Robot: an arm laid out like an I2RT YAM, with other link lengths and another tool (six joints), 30 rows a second.
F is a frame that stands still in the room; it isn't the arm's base.
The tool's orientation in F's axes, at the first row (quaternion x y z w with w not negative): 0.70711 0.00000 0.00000 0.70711
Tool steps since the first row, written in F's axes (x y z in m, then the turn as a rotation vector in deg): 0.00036 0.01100 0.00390 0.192 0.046 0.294; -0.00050 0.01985 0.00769 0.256 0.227 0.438; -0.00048 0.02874 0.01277 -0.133 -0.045 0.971; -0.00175 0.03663 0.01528 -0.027 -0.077 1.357; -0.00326 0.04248 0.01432 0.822 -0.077 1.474; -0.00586 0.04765 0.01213 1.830 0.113 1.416; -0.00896 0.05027 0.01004 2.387 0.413 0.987; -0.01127 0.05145 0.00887 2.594 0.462 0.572; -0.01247 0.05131 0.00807 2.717 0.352 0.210; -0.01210 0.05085 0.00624 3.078 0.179 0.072; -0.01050 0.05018 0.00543 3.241 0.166 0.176; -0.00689 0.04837 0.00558 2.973 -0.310 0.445; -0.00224 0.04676 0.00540 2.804 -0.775 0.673
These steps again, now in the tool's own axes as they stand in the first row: 0.00036 0.00390 -0.01100 0.192 0.294 -0.046; -0.00050 0.00769 -0.01985 0.256 0.438 -0.227; -0.00048 0.01277 -0.02874 -0.133 0.971 0.045; -0.00175 0.01528 -0.03663 -0.027 1.357 0.077; -0.00326 0.01432 -0.04248 0.822 1.474 0.077; -0.00586 0.01213 -0.04765 1.830 1.416 -0.113; -0.00896 0.01004 -0.05027 2.387 0.987 -0.413; -0.01127 0.00887 -0.05145 2.594 0.572 -0.462; -0.01247 0.00807 -0.05131 2.717 0.210 -0.352; -0.01210 0.00624 -0.05085 3.078 0.072 -0.179; -0.01050 0.00543 -0.05018 3.241 0.176 -0.166; -0.00689 0.00558 -0.04837 2.973 0.445 0.310; -0.00224 0.00540 -0.04676 2.804 0.673 0.775
